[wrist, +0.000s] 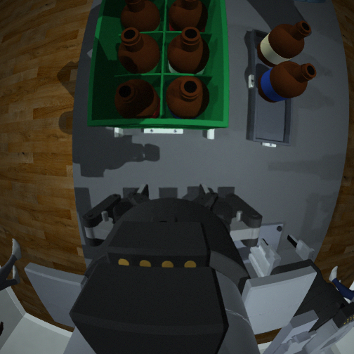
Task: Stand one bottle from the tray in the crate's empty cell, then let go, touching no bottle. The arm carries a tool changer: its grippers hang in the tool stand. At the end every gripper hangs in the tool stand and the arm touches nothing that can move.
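The green crate (224, 80) is at the top of the view. Brown bottles (140, 19) (187, 20) (139, 57) (188, 56) (137, 102) (187, 100) stand in its six cells that show; no empty cell shows. The grey tray (270, 122) is right of the crate. It holds a bottle with a cream label (281, 46) and a bottle with a blue label (283, 82), both with their necks to the right. My adaptive gripper (174, 192) is open with nothing between its fingers. It is below the crate's near wall in the view, clear of crate and tray.
A pale fixture (263, 258) with brackets, which looks like part of the tool stand, is at the lower right. A dark tool with gold contacts (349, 319) shows at the right edge beside it. Wood floor (40, 125) lies left of the grey table (200, 162).
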